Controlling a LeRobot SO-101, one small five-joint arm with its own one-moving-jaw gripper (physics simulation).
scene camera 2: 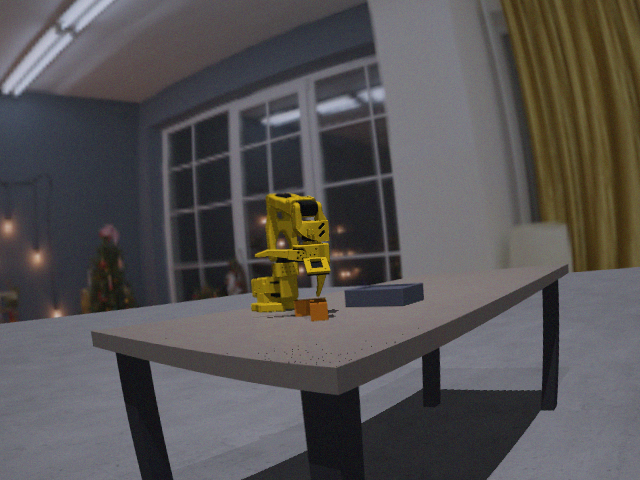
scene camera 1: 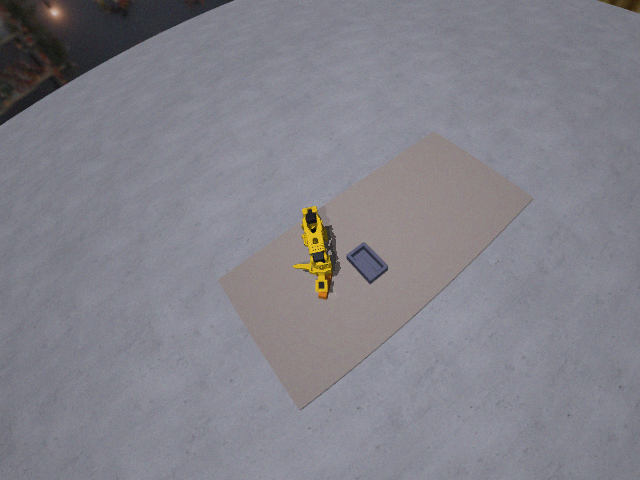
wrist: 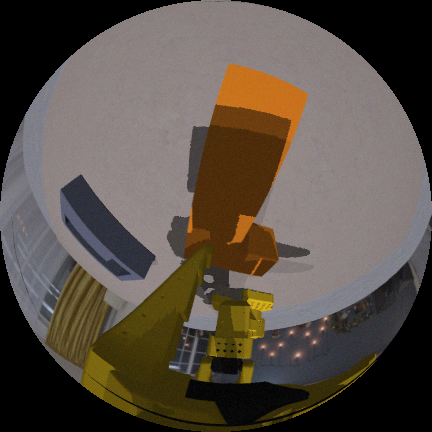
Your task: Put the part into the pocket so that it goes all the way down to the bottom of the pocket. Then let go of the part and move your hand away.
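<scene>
The orange part is a long block with a short foot at its near end. It lies flat on the beige table top. My gripper is fully open and empty. In the wrist view only its fixed jaw shows, with its tip just over the near end of the part. The moving jaw sticks out sideways. The grey pocket stands open and empty a short way beside the part.
The arm's yellow base stands on the table just behind the part. The table's edge runs in front. Grey floor lies all around the table.
</scene>
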